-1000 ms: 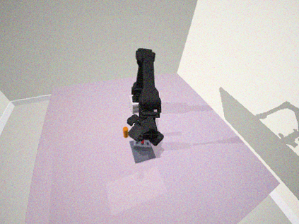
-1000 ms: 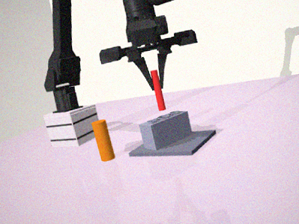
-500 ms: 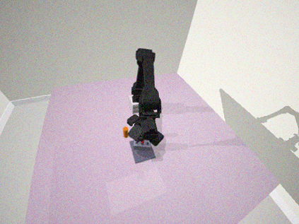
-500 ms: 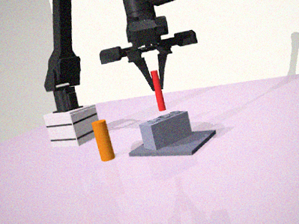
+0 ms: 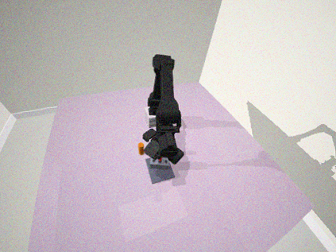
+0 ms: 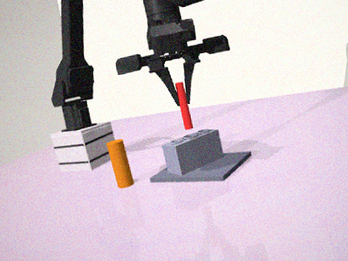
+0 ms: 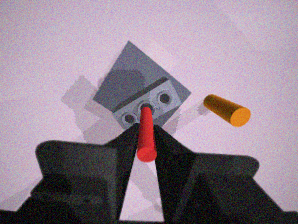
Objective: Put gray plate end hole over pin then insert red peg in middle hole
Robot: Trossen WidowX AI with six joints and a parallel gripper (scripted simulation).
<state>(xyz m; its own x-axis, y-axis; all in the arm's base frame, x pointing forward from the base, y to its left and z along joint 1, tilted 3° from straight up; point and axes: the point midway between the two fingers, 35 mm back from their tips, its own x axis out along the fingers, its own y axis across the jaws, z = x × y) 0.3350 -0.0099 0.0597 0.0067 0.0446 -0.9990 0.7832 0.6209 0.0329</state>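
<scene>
My gripper tip is 70 mm above the gray plate. Round my gripper tip: gray base 110 mm below, 10 mm to the left, 10 mm ahead; orange cylinder 90 mm to the right, 90 mm behind, 70 mm below; red peg right at my gripper tip.
</scene>
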